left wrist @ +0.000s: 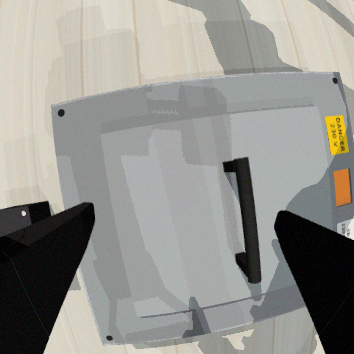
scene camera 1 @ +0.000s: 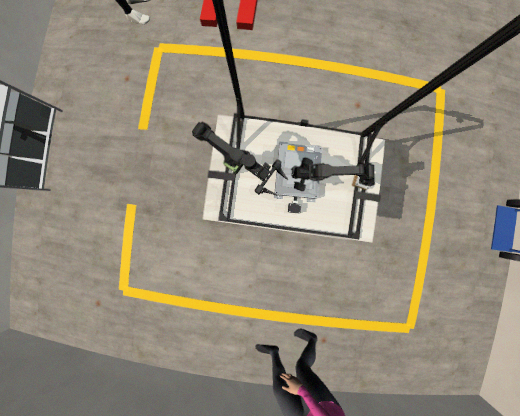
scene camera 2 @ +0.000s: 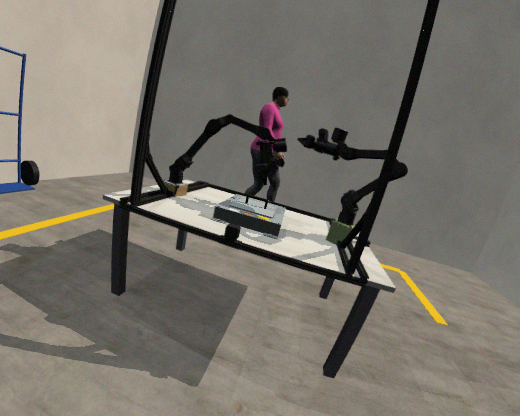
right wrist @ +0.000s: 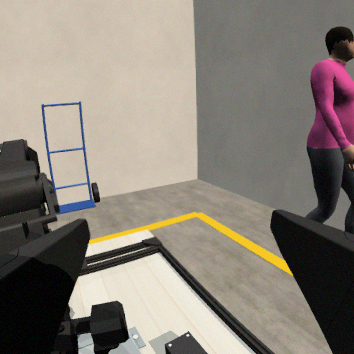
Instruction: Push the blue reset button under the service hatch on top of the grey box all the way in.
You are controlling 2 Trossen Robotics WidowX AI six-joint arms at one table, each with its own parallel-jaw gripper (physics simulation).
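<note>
The grey box (scene camera 1: 311, 192) (scene camera 2: 250, 221) (left wrist: 80, 150) lies on the table; a corner shows in the right wrist view (right wrist: 132, 345). Its service hatch (left wrist: 175, 200) lies flat, with a black bar handle (left wrist: 248, 220). The blue reset button does not show in any view. My left gripper (scene camera 1: 301, 177) (scene camera 2: 273, 172) (left wrist: 187, 216) is open and empty, pointing down above the box; the handle appears between its fingers in the left wrist view, well below them. My right gripper (scene camera 1: 281, 186) (scene camera 2: 300, 140) (right wrist: 180, 224) is open and empty, raised level beside the box's airspace.
A black block (scene camera 1: 294, 206) (right wrist: 186, 344) stands beside the box. Black frame rails (scene camera 1: 285, 229) border the table, with tall uprights (scene camera 2: 150, 100) (scene camera 2: 420, 75). A small black device (scene camera 1: 304, 122) (scene camera 2: 231, 233) sits on one rail. A person in pink (scene camera 2: 270, 120) (right wrist: 330, 100) is beyond the table.
</note>
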